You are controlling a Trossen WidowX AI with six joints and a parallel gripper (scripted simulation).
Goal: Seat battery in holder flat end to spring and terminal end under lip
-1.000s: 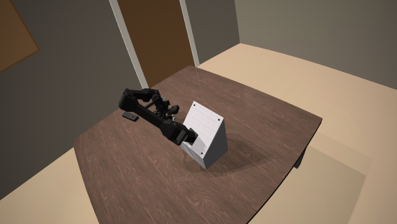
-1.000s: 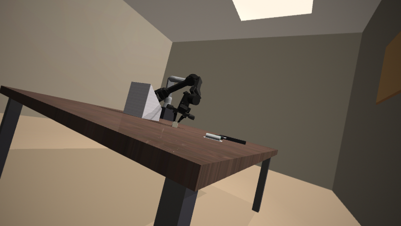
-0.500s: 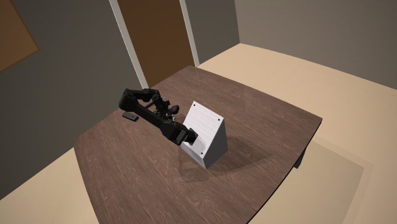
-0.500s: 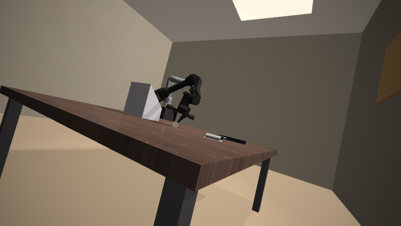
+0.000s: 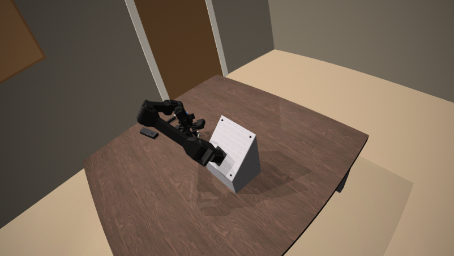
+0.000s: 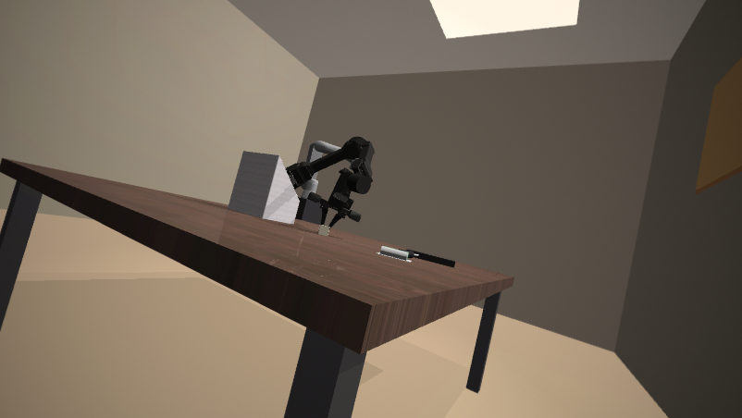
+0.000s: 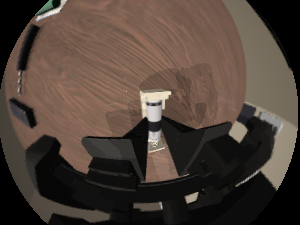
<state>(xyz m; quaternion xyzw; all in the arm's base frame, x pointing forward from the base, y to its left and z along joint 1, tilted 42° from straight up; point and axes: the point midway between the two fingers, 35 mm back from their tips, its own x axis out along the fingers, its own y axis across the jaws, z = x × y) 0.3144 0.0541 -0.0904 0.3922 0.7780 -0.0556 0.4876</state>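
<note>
Now: the cylindrical battery right at my gripper tip. Also, from my gripper tip: black-handled screwdriver: 29 cm ahead, 8 cm to the left.
</note>
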